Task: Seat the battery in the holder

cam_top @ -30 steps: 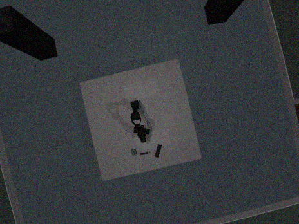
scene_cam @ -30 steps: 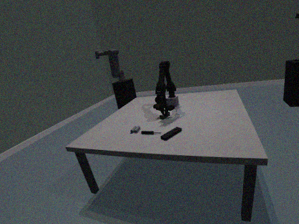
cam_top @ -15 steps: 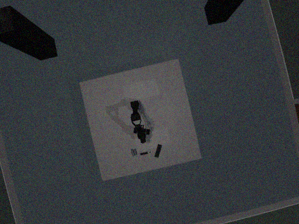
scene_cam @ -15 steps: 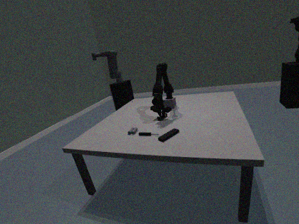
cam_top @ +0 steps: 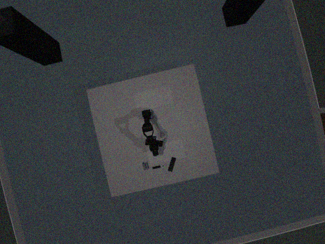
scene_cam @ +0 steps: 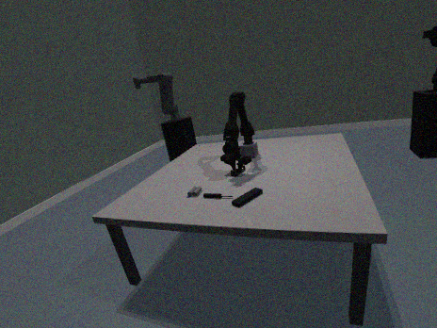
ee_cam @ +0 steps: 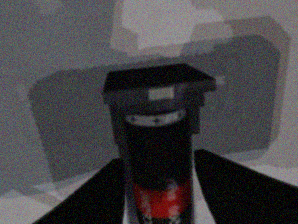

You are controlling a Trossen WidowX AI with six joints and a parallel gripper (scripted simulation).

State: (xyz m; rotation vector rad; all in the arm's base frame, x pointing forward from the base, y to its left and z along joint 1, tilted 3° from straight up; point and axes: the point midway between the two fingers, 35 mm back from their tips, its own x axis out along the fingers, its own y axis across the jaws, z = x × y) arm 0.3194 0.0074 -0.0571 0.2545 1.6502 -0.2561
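The battery is 10 mm above my gripper tip. The rest, counted from my gripper tip: screwdriver: 300 mm ahead; then black bar: 300 mm ahead, 140 mm to the left.
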